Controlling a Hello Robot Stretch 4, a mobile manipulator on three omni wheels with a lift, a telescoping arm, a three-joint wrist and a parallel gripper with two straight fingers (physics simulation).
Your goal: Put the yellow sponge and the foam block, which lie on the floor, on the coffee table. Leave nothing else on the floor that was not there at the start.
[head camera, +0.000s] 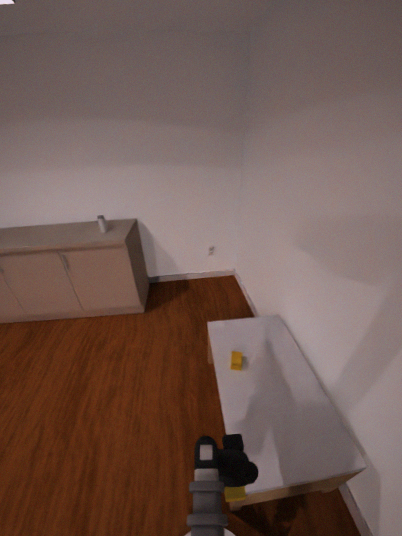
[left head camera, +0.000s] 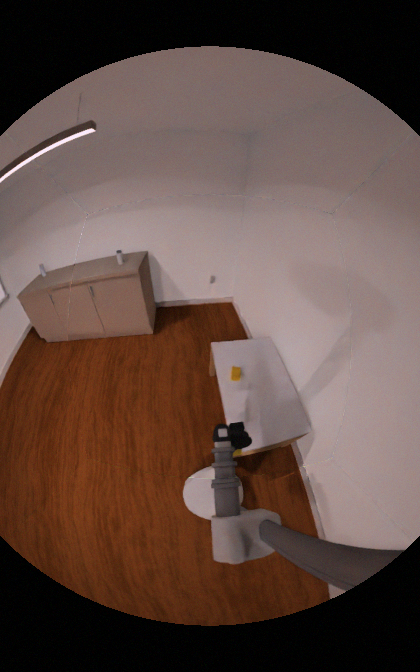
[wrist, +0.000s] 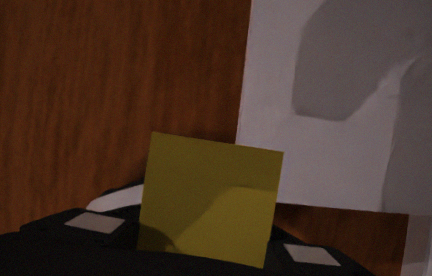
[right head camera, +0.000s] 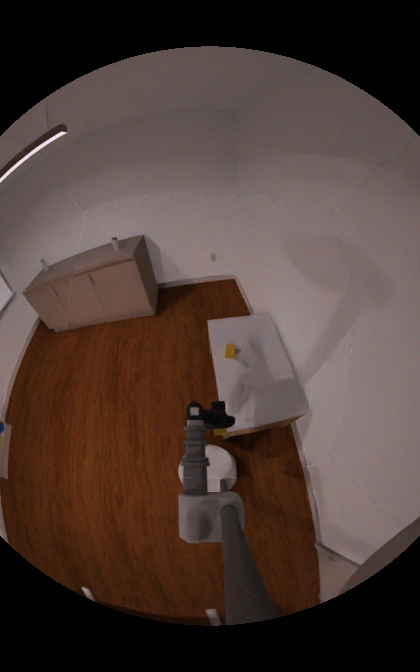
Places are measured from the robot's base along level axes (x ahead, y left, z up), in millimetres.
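Pixels of known places: gripper, between the fingertips: [wrist: 203,228]; robot's base, origin of its link: [right head camera: 208,469].
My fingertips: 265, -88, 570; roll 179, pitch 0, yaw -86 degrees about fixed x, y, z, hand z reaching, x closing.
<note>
Ahead of a thing's pixels: the offset from my fingertips to its middle, as dx, dy, dz. "spot": to the spot under its first point. Level surfaces: height alone.
An orange-yellow block @[+550, -101, -124] [head camera: 236,360] [left head camera: 235,373] [right head camera: 230,351] rests on the far part of the white coffee table @[dz -147] [head camera: 310,430] [left head camera: 285,420] [right head camera: 280,400], near its left edge. My gripper [head camera: 235,484] [wrist: 203,228] is shut on a square-faced olive-yellow block @[+6, +0, +23] [head camera: 235,494] [left head camera: 237,453] [right head camera: 220,431] [wrist: 210,192]. It holds this block up by the table's near left corner; in the wrist view the block overlaps the table's left edge, with wooden floor to its left. I cannot tell which piece is the sponge and which the foam block. The held block hides its own far side.
A beige cabinet @[spot: +1380, +1108, -89] [head camera: 95,280] [left head camera: 120,305] [right head camera: 120,290] with small containers on top stands at the far left wall. The right wall [head camera: 350,320] runs along the table's right side. My round white base [left head camera: 197,492] [right head camera: 222,462] is on the floor near the table's near end.
</note>
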